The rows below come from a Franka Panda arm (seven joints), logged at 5 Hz.
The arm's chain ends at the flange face. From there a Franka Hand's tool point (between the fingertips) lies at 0.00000 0.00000 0.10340 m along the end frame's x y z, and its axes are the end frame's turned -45 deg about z.
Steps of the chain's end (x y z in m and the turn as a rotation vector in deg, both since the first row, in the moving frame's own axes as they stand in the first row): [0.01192, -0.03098, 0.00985, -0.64, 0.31, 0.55]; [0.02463, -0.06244, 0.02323, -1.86, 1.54, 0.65]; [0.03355, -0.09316, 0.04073, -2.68, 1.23, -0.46]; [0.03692, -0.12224, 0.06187, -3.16, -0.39, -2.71]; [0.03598, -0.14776, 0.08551, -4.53, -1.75, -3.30]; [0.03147, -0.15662, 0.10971, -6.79, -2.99, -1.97]
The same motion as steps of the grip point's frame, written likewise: [0.02991, -0.01227, 0.00984, -0.67, -0.23, 0.55]; [0.06113, -0.02240, 0.02314, -2.40, -0.23, 0.65]; [0.08777, -0.03716, 0.04059, -2.76, -1.03, -0.46]; [0.10810, -0.05669, 0.06171, -1.96, -2.51, -2.71]; [0.12203, -0.07527, 0.08514, -1.97, -4.44, -3.30]; [0.12064, -0.08345, 0.10884, -2.69, -6.92, -1.97]
